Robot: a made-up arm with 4 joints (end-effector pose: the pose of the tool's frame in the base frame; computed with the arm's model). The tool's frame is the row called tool. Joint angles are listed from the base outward.
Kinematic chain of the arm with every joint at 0, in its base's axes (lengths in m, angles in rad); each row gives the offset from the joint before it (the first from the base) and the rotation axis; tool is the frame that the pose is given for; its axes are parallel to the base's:
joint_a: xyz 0 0 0.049 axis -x
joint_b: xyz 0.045 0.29 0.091 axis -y
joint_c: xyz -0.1 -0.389 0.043 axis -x
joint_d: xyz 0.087 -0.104 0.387 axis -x
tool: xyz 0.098 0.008 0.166
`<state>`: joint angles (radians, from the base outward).
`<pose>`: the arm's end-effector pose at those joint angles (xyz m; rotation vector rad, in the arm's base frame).
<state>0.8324 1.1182 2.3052 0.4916</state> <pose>0.3502 0.2337 -0.1527 2.2939 0.8212 1.2301</pose>
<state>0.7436 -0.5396 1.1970 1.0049</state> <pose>0.2087 0.3942 -0.0433 -2.8448 0.5895 0.5267</pose>
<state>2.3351 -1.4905 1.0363 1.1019</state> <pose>0.2847 -0.2011 -0.1970 1.4264 -1.6657 0.1645</pose>
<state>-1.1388 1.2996 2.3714 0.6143</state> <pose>0.3834 0.0328 0.3235 -1.5494 0.6965 -1.3013</pose>
